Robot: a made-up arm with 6 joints. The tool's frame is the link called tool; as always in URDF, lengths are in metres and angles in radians. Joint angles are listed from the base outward. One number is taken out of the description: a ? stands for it. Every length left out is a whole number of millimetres.
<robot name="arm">
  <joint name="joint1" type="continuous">
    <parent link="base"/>
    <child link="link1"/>
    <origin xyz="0.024 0.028 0.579" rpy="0 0 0"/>
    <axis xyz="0 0 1"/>
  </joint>
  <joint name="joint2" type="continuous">
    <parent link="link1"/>
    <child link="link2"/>
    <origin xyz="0.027 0.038 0" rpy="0 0 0"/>
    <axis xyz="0 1 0"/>
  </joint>
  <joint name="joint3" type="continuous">
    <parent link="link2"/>
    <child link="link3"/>
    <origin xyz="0.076 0 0.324" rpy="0 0 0"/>
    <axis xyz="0 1 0"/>
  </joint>
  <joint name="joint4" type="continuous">
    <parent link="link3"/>
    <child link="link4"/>
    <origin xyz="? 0 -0.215" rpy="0 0 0"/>
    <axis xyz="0 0 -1"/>
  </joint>
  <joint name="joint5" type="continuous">
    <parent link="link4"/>
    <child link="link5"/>
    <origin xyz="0.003 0.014 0" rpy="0 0 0"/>
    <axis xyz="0 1 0"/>
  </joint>
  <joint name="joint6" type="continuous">
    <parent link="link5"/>
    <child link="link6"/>
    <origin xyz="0.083 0 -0.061" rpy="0 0 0"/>
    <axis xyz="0 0 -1"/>
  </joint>
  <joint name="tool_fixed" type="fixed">
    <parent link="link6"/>
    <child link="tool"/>
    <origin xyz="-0.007 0.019 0" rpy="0.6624 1.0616 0.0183"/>
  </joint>
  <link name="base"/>
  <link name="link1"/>
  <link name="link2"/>
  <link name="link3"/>
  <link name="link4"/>
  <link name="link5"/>
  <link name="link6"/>
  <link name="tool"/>
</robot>
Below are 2 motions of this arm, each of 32 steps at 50 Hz.
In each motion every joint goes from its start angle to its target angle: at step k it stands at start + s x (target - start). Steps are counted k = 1, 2, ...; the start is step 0. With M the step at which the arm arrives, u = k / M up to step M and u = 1 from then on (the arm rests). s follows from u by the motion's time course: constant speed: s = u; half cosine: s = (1 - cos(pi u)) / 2; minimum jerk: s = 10 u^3 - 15 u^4 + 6 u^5.
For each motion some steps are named. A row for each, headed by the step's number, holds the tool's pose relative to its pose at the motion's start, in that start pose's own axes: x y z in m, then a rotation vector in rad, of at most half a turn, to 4 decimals.
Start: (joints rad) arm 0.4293 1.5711 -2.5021 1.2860 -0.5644 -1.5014
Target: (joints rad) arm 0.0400 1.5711 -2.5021 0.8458 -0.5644 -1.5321
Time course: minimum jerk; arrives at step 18
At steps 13, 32:
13: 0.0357 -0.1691 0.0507 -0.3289 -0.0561 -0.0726
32: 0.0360 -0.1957 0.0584 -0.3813 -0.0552 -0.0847

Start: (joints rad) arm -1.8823 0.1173 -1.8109 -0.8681 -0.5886 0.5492
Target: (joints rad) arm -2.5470 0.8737 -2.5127 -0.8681 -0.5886 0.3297
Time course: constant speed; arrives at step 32
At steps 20, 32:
20: -0.1128 -0.2482 -0.0283 -0.4178 0.1021 -0.2326
32: -0.2470 -0.3608 0.0000 -0.6563 0.1805 -0.3816

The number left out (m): 0.033
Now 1 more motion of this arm.
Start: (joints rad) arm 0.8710 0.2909 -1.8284 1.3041 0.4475 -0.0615
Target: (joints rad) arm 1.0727 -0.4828 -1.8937 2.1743 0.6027 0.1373
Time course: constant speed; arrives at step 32
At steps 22, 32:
22: -0.2366 0.1734 -0.0718 0.7369 0.5157 0.2561
32: -0.3658 0.2173 -0.0684 1.0338 0.8620 0.2857

